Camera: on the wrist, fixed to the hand. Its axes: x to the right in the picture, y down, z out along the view.
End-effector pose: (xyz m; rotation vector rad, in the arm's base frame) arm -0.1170 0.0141 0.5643 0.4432 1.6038 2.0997
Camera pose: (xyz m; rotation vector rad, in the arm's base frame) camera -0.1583 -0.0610 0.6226 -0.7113 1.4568 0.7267
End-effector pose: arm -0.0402 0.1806 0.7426 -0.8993 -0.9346 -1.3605
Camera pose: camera 0.0403 0.1229 0.7121 0.3530 -1.7458 -2.3685
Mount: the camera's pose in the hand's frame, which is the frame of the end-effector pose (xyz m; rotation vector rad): -0.0068 0.0790 -0.0667 0.2836 0.1476 -1.5369
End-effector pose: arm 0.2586 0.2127 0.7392 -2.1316 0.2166 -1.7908
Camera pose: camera 0.2005 0.1307 0.7141 1.4372 1.4778 1.7304
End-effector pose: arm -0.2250 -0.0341 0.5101 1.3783 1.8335 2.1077
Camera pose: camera -0.2221 -0.1143 0.5756 -0.3508 2.0659 1.0810
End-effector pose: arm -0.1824 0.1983 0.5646 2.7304 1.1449 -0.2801
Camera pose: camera -0.1232 0.1540 0.6372 -1.1468 -2.5829 0.3236
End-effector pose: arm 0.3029 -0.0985 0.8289 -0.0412 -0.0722 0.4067
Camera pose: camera 0.2708 -0.0304 0.7577 0.2579 0.1086 -1.1239
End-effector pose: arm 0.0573 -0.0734 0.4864 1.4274 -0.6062 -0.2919
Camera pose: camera 0.0756 -0.0030 0.5602 1.9263 0.7310 -1.3066
